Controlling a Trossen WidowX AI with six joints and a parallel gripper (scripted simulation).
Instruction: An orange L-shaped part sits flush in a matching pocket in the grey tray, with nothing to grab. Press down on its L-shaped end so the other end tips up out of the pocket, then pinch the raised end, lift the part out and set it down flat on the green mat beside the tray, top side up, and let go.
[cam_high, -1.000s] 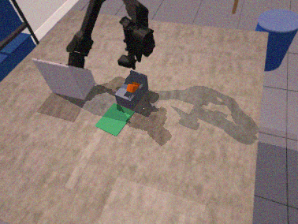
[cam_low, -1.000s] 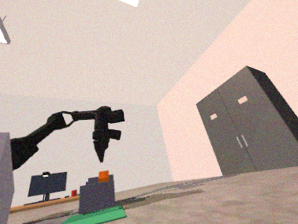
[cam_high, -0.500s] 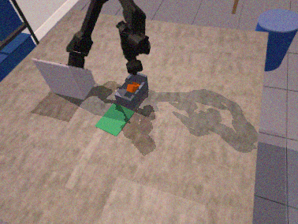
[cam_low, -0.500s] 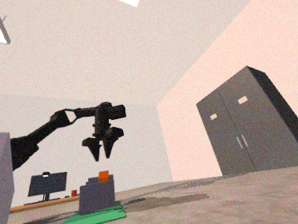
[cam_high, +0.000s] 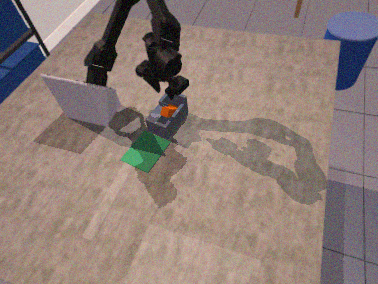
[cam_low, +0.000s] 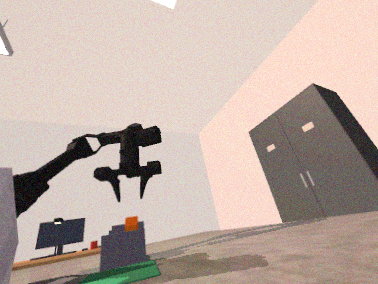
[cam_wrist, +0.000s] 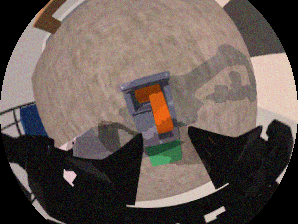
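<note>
The orange L-shaped part is 100 mm below my gripper tip, 30 mm to the left of it and 10 mm behind it. From my gripper tip the other things lie so: green mat 160 mm below, 150 mm to the right, 40 mm behind.
</note>
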